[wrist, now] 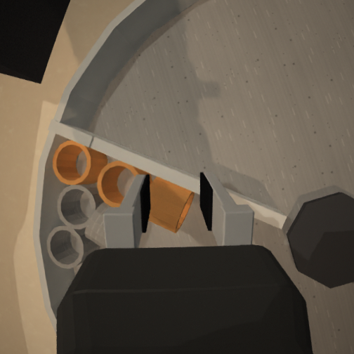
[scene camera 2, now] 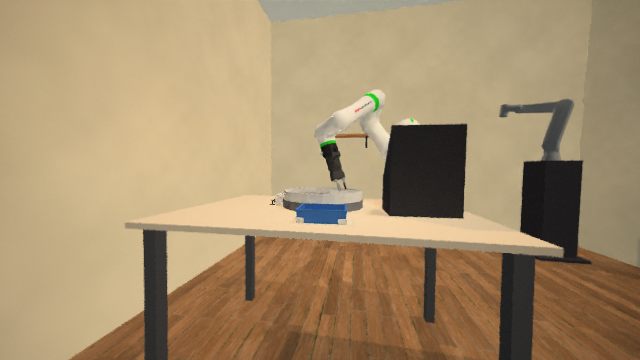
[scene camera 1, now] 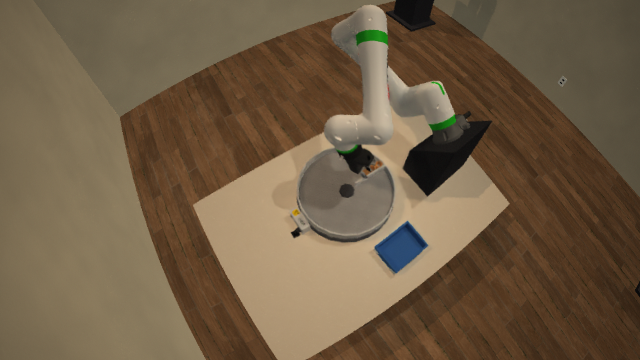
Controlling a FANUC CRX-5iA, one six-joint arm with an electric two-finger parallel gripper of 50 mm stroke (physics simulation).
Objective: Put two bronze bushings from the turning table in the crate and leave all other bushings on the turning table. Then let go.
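Places are measured from the arm's base along level axes (x ahead, y left, z up), in millimetres.
Where they show: gripper, fingertip midpoint: (scene camera 2: 343,189) (scene camera 1: 367,173); arm's base, link origin: (scene camera 2: 416,154) (scene camera 1: 448,136).
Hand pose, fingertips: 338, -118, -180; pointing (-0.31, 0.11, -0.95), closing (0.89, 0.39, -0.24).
Observation:
Each offset is from my fingertips to the centre of the thing, as dx, dy, dz. "*": to the spot under its first point. Level surfaces: height alone.
My gripper (wrist: 174,190) (scene camera 2: 341,188) is open, its fingers over the turning table (scene camera 1: 330,215) (scene camera 2: 320,195) (wrist: 240,100). In the wrist view a bronze bushing (wrist: 169,204) lies on its side between the spread fingers, not gripped. A second bronze bushing (wrist: 103,185) stands left of the left finger, partly hidden by it. A third bronze bushing (wrist: 60,165) stands in the corner by the rim. Grey bushings (wrist: 62,206) (wrist: 52,249) stand below them, and another grey bushing (wrist: 96,227) is partly behind the left finger. The blue crate @(+54, +344, -62) (scene camera 1: 401,247) (scene camera 2: 321,214) stands beside the turning table, and no bushing shows in it.
A light divider bar (wrist: 150,163) runs from the rim to the dark hub @(+109, +8, -30) (wrist: 327,245) (scene camera 1: 346,190), close beside the bronze bushings. A black pedestal (scene camera 1: 435,160) (scene camera 2: 427,170) stands on the table @(dz -88) (scene camera 1: 280,290) (scene camera 2: 240,220). A small sensor box @(* +344, +18, -29) (scene camera 1: 300,220) sits at the turning table's edge.

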